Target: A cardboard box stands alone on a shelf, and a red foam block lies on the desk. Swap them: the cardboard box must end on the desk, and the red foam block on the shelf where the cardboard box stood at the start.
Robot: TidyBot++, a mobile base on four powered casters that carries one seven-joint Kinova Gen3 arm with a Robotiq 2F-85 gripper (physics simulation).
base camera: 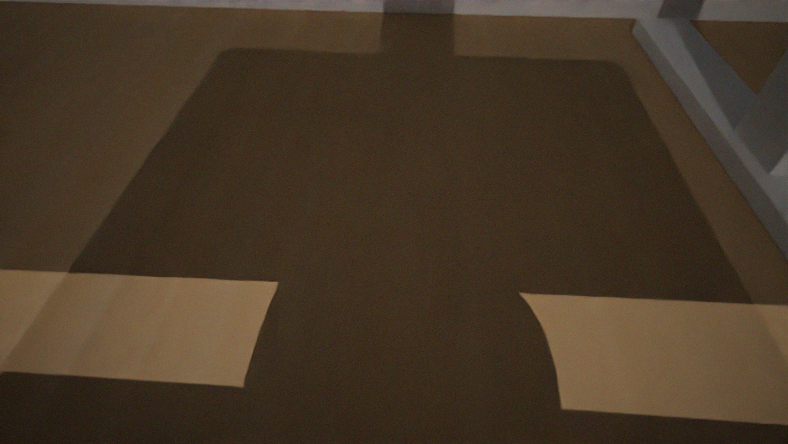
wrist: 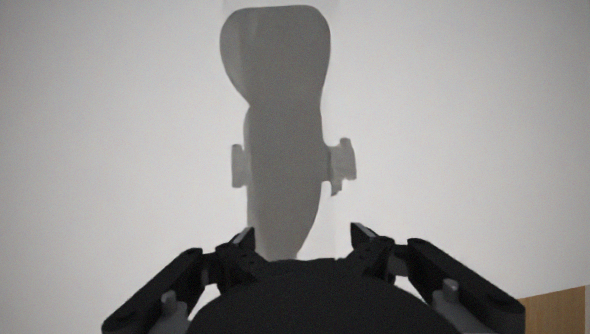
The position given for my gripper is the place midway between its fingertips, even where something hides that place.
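There is a white desk (wrist: 137,137) in what I see. My own gripper (wrist: 302,235) is visible to me too.
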